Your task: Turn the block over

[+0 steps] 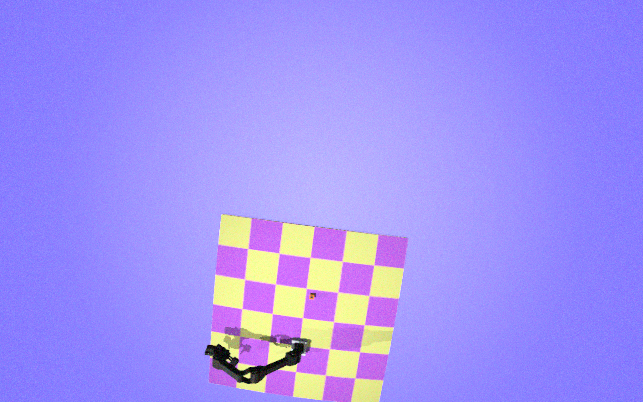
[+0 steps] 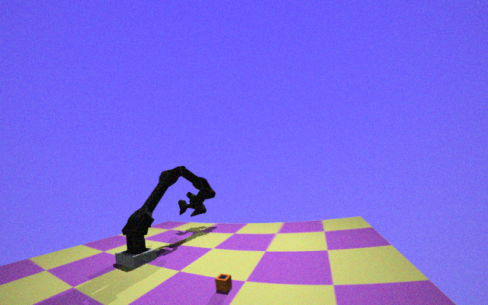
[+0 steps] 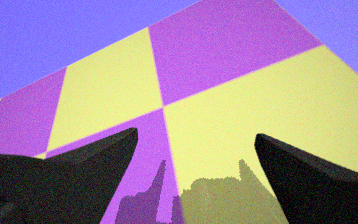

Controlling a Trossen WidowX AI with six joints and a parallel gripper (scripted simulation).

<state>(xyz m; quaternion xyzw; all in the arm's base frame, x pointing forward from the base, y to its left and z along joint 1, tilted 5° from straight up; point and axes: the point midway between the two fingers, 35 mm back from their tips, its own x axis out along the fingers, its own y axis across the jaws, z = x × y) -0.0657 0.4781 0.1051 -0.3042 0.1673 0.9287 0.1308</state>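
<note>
My gripper tip is now 460 mm short of the block, 560 mm to the left of it and 60 mm above it.
</note>
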